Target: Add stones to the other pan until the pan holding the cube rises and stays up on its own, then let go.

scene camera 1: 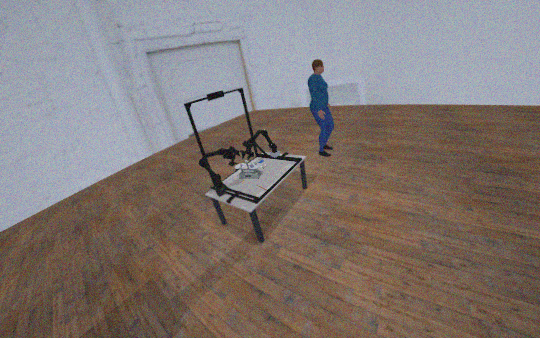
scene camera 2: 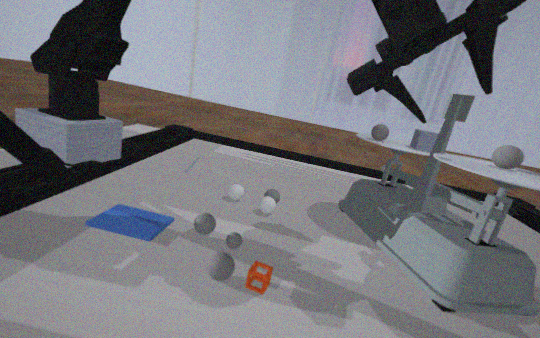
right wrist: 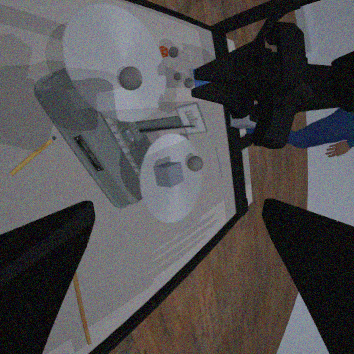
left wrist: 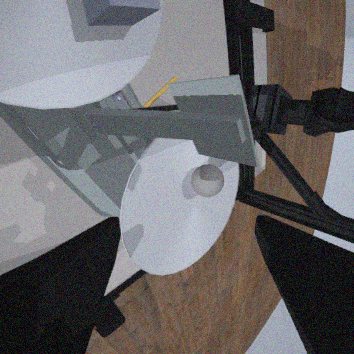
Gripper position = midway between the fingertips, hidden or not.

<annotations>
My right gripper [right wrist: 179, 208] is open, holding nothing. A blue flat pad [scene camera 2: 121, 219] rests on the table.
</annotations>
